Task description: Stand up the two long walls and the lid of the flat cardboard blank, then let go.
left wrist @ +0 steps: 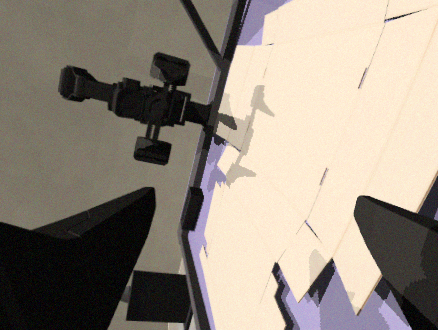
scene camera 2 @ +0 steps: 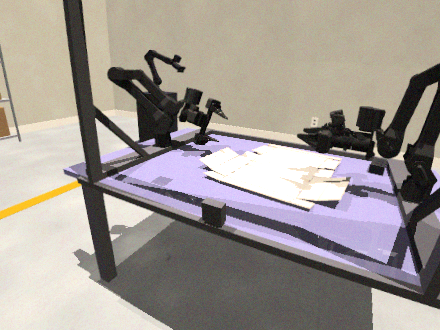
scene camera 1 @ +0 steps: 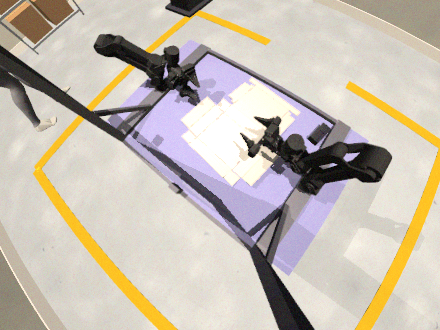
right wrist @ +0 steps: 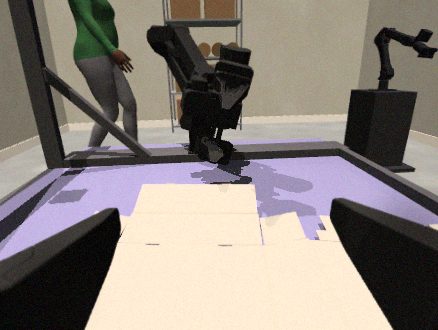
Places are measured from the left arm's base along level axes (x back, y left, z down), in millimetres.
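Pixels of known places: left gripper, fingertip midpoint: (left wrist: 256,201) (scene camera 2: 222,130) (scene camera 1: 197,94) (right wrist: 218,138); right gripper, fingertip midpoint: (left wrist: 161,114) (scene camera 2: 300,132) (scene camera 1: 247,124) (right wrist: 227,213); left arm's base, origin of the base link: (scene camera 2: 162,145) (scene camera 1: 162,87); right arm's base, origin of the base link: (left wrist: 207,115) (scene camera 2: 413,198) (scene camera 1: 307,185).
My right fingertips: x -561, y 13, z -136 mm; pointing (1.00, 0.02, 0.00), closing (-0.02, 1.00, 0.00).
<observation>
For each thing: its top centre in the pictures, then the offset to it from my right fingertips. "*": a spot on its surface instead. Level surfaces: height alone.
- pale cardboard blank, surface spot: (right wrist: 230,280) (scene camera 2: 261,167) * dy +15, dx +121, dz +154 mm
- flap, surface spot: (scene camera 2: 325,191) * dy -98, dx -113, dz +140 mm
- lilac table, its level: dz +155 mm
- small black block, middle of its top: (left wrist: 185,207) (scene camera 2: 379,161) (scene camera 1: 321,132) dy +242, dx -275, dz +120 mm
The pale cardboard blank (scene camera 1: 220,135) (scene camera 2: 265,170) (left wrist: 300,125) (right wrist: 230,280) lies spread out on the table, its panels flat or nearly so. A flap (scene camera 2: 325,191) at its right end in scene camera 2 is slightly raised over its shadow. No long wall or lid stands upright. My left gripper (scene camera 1: 198,95) (scene camera 2: 222,129) (left wrist: 256,201) is open and empty, low over the table just beyond the blank's left end. My right gripper (scene camera 1: 249,126) (scene camera 2: 302,133) (right wrist: 227,213) is open and empty, above the right part of the blank and apart from it.
The lilac table (scene camera 1: 170,107) (scene camera 2: 150,175) has a dark frame bar along its edges. A small black block (scene camera 1: 318,133) (scene camera 2: 376,166) sits near its right end. A dark post (scene camera 2: 82,100) rises at the left in scene camera 2. A person (right wrist: 102,75) stands beyond the table.
</observation>
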